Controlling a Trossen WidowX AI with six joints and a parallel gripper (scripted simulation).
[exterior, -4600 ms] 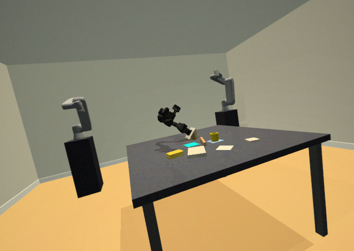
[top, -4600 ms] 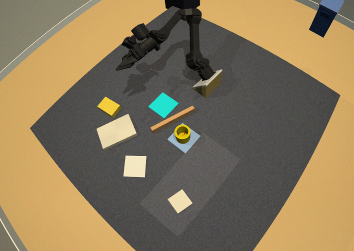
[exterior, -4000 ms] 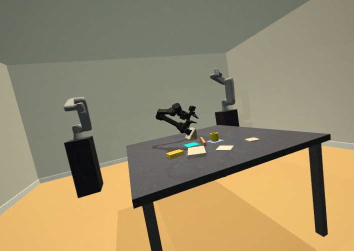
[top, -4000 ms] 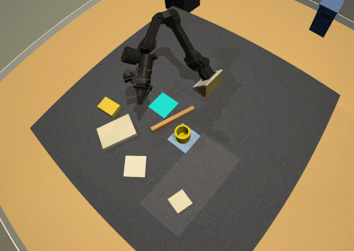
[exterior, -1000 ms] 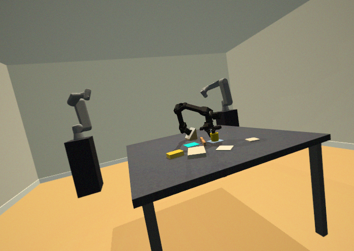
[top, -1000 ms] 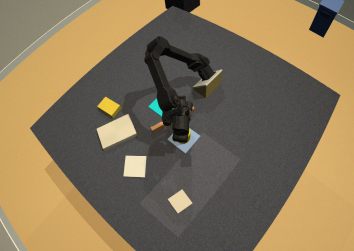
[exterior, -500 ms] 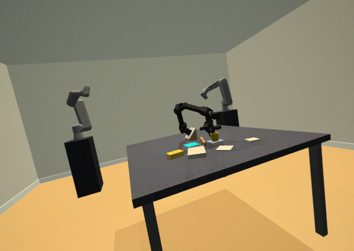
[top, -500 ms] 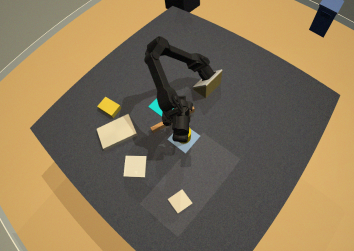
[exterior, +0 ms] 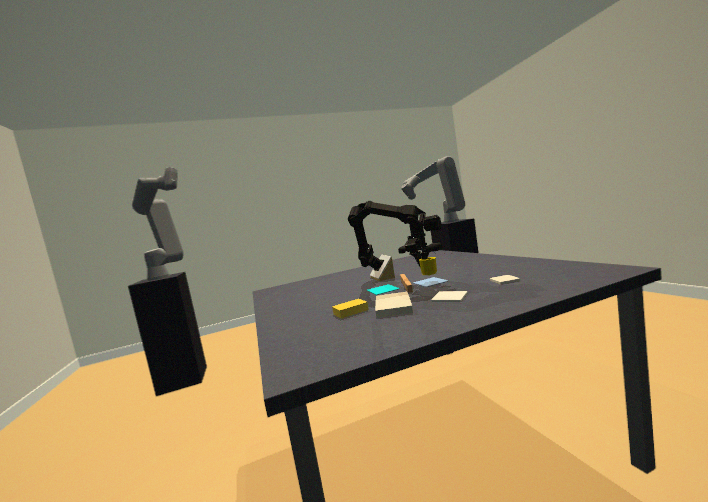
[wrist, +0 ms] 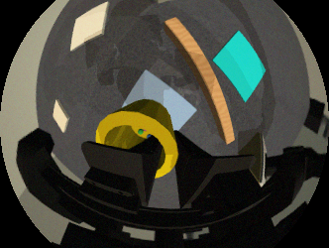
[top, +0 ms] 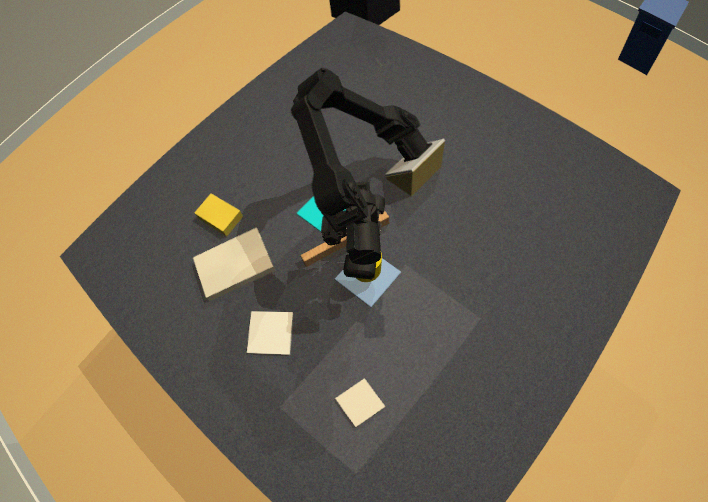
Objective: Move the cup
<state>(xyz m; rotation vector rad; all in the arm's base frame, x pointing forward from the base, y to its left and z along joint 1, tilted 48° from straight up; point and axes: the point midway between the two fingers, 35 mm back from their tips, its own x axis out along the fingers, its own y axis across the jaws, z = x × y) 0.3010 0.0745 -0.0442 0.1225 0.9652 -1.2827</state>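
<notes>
Right now the wooden bar is 1 cm behind my gripper tip, 8 cm to the right of it and 6 cm below it. From my gripper tip the other things lie so: light blue pad (2 cm ahead, 2 cm to the left, 8 cm below); cream slab (21 cm ahead, 26 cm to the right, 6 cm below); cup (2 cm ahead, 2 cm to the left).
</notes>
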